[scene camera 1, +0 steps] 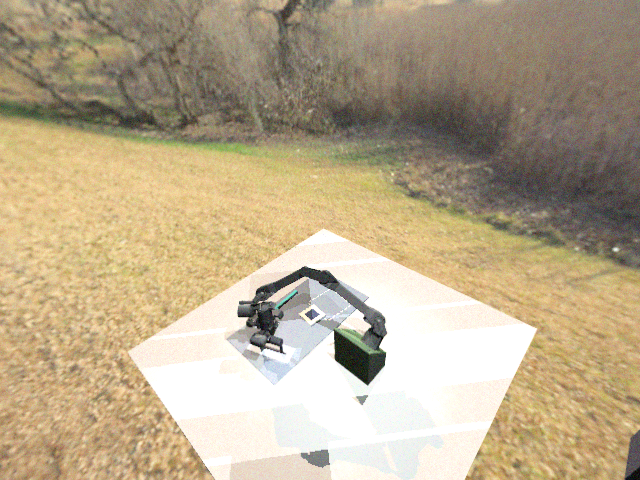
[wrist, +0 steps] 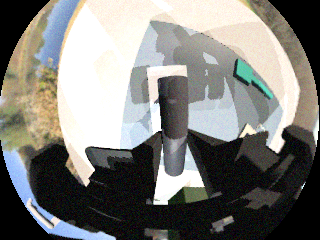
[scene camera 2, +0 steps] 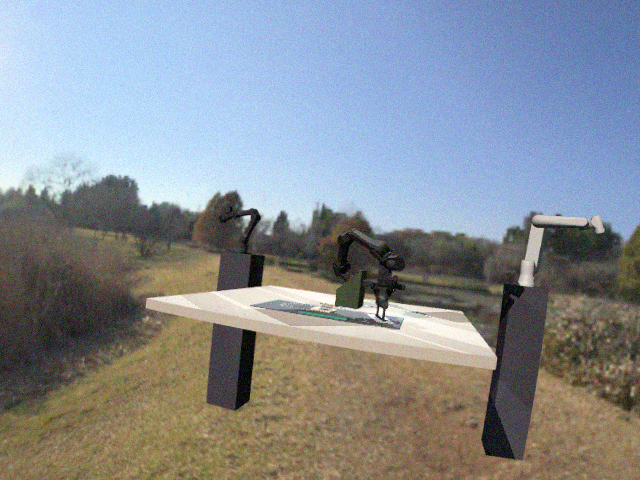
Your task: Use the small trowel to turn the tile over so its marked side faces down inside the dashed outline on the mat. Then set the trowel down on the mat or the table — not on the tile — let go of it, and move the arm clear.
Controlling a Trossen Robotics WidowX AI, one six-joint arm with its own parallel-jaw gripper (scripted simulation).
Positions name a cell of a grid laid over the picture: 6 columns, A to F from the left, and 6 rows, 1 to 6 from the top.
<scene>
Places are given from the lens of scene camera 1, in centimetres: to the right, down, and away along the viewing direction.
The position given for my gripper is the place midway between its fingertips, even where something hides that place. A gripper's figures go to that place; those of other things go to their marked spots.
my gripper (scene camera 1: C5): -22, 43, 140
grey mat (scene camera 1: C5): -10, 43, 150
</scene>
